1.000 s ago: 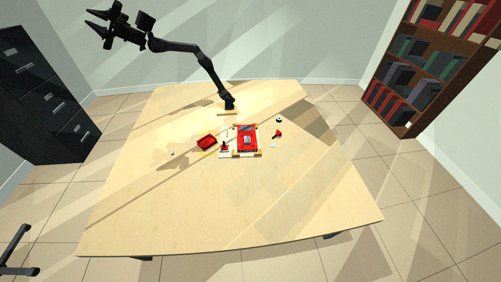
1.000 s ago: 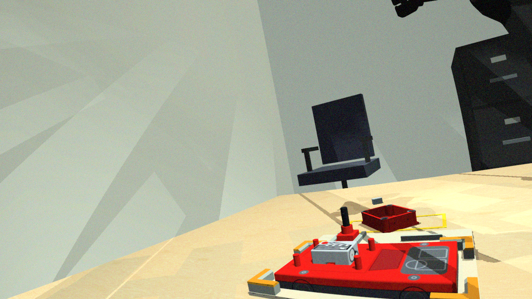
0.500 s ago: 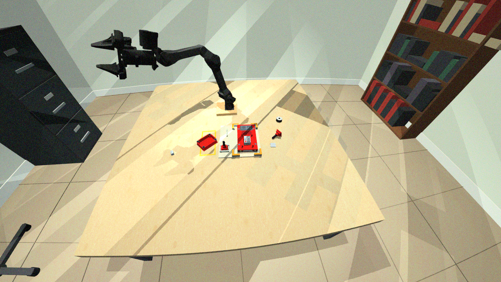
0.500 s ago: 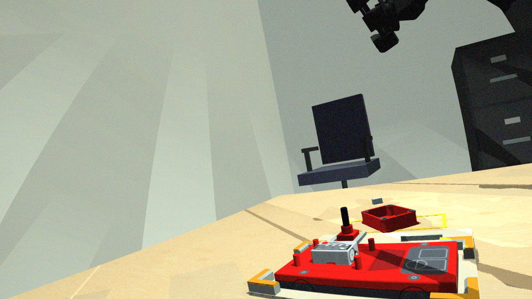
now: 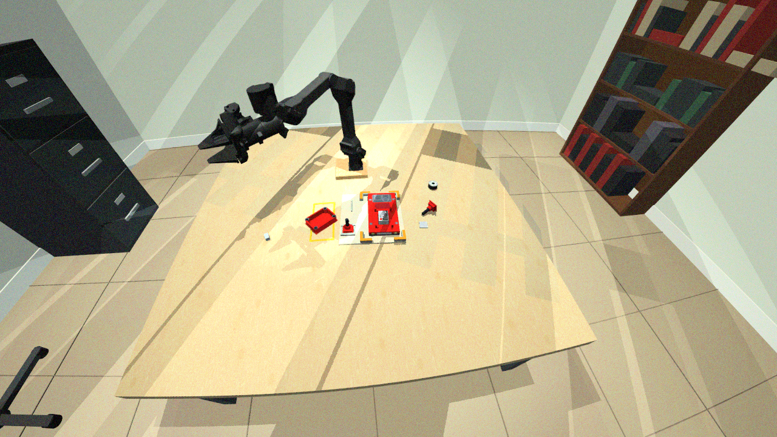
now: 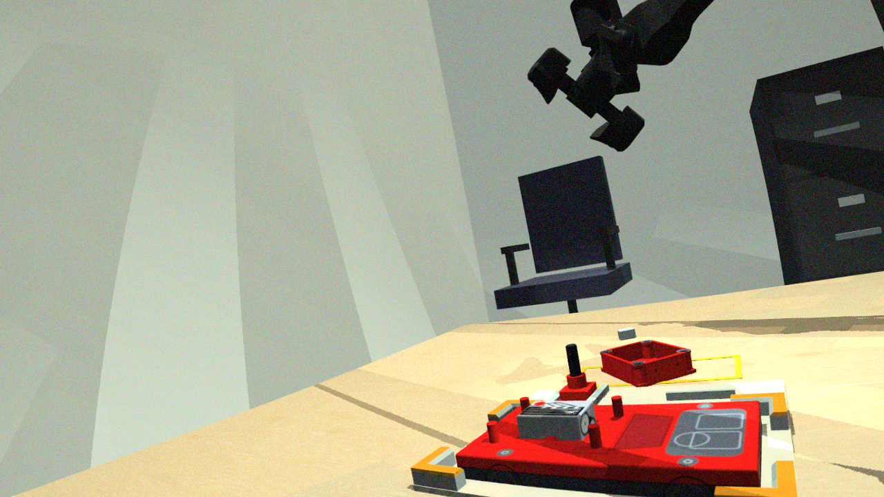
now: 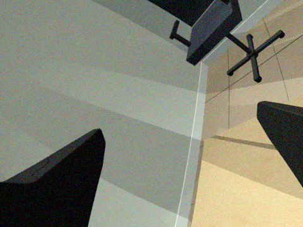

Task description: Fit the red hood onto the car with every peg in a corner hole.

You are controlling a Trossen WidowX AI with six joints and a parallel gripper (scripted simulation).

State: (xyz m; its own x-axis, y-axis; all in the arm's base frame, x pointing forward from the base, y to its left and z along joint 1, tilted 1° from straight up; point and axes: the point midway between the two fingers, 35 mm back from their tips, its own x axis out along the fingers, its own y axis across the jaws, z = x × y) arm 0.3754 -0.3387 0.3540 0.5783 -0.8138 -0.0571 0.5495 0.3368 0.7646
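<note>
My gripper tip is 360 mm above the red hood, 230 mm to the right of it and 90 mm past it. From my gripper tip the other things lie so: grey engine block: 460 mm to the left, 340 mm below, 60 mm behind; wheel: 690 mm to the left, 360 mm below, 250 mm behind.
</note>
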